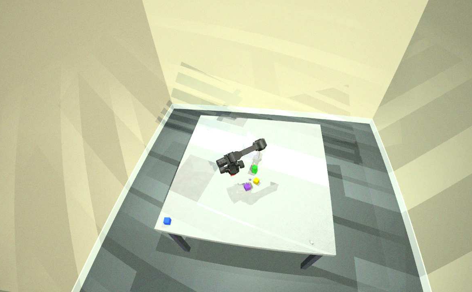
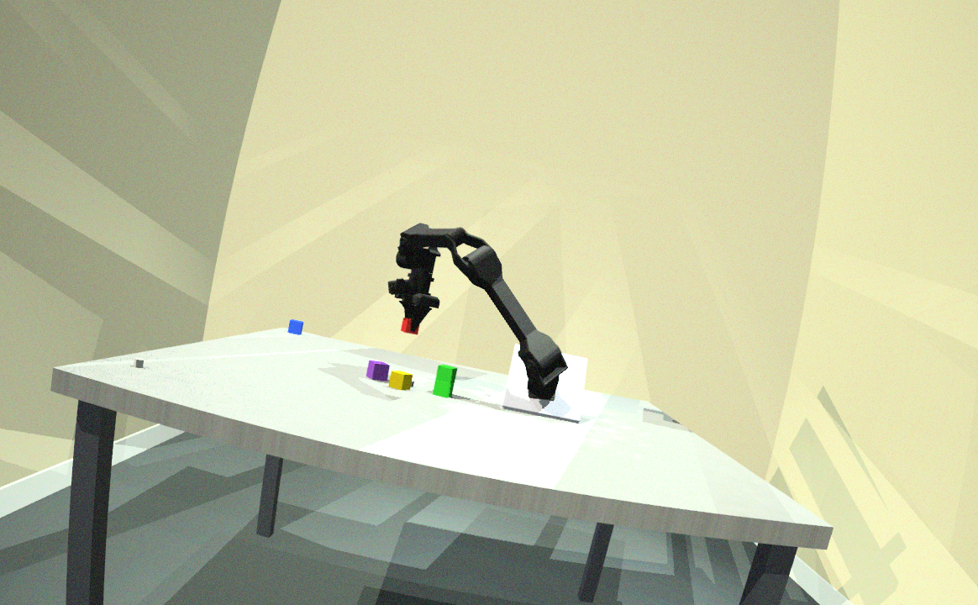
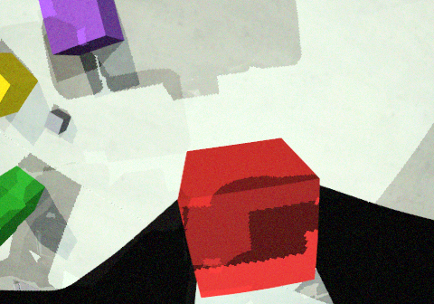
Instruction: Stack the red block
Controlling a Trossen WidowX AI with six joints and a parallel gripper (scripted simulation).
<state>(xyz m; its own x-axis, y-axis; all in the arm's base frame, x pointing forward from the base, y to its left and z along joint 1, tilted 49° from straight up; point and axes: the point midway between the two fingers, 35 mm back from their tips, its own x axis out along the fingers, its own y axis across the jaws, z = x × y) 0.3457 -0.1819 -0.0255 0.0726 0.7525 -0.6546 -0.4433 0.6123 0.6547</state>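
My gripper tip is 130 mm to the right of the tiny grey cube, 120 mm above it and 40 mm past it. Round my gripper tip: red block (10 mm above); then yellow block (190 mm to the left, 110 mm below, 20 mm behind); then purple block (120 mm to the left, 100 mm below, 50 mm ahead).
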